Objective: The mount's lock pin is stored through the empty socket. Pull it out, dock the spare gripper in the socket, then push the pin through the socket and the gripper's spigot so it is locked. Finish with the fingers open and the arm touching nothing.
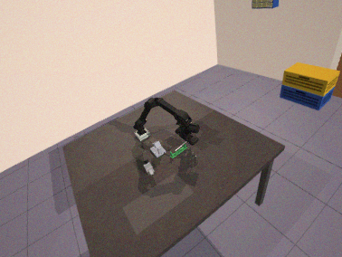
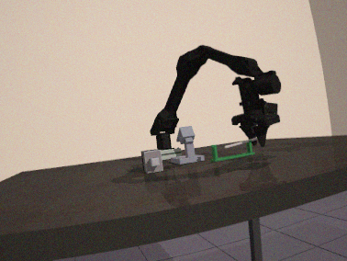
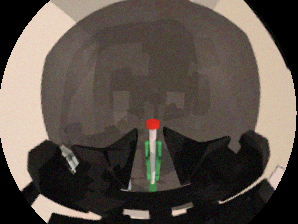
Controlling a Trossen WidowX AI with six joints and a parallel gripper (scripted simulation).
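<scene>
Now: gripper tip 10 cm to the left of the green rack and 1 cm short of it. The rest, counted from my gripper tip: grey mount: 20 cm to the right, 10 cm behind, 3 cm above; spare gripper: 35 cm to the right, 1 cm above.
</scene>
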